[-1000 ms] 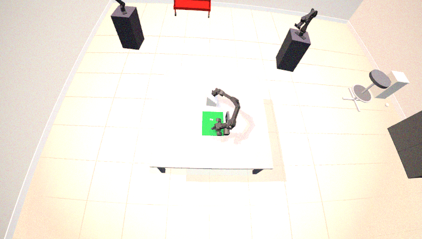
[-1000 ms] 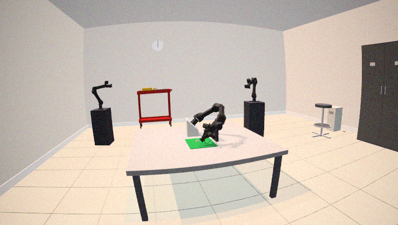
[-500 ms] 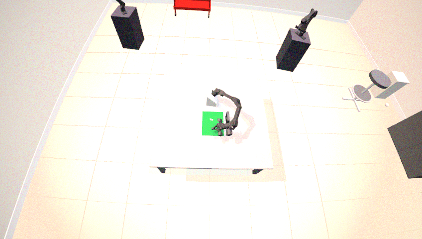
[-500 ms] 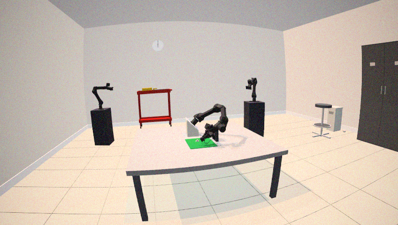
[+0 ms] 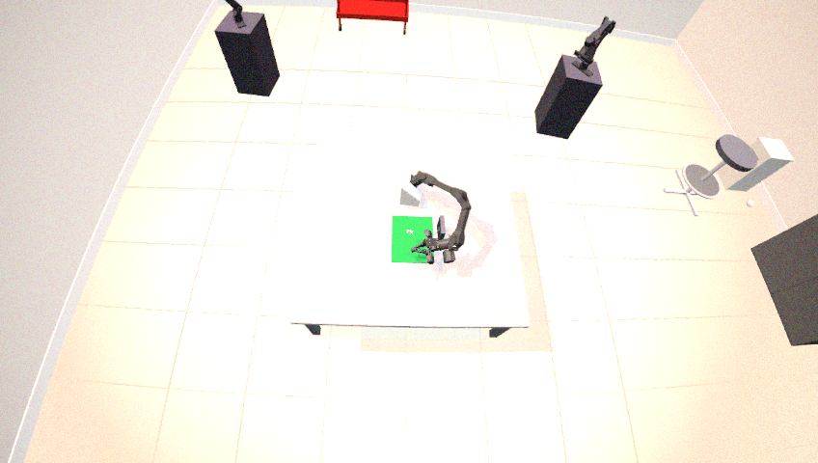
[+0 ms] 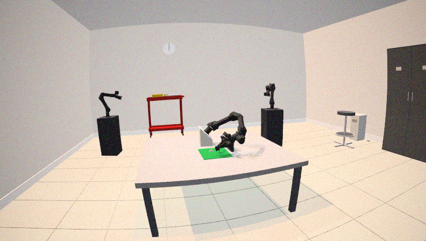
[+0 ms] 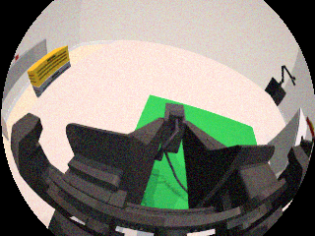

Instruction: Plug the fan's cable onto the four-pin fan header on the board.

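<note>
Now: gripper tip 10 cm past the green board, 2 cm to the left of it and 10 cm above it. Also, from my gripper tip: dark fan plug 1 cm below; then white four-pin header 15 cm behind, 4 cm to the right, 8 cm below; then black fan 16 cm behind, 13 cm to the left, 2 cm below.
</note>
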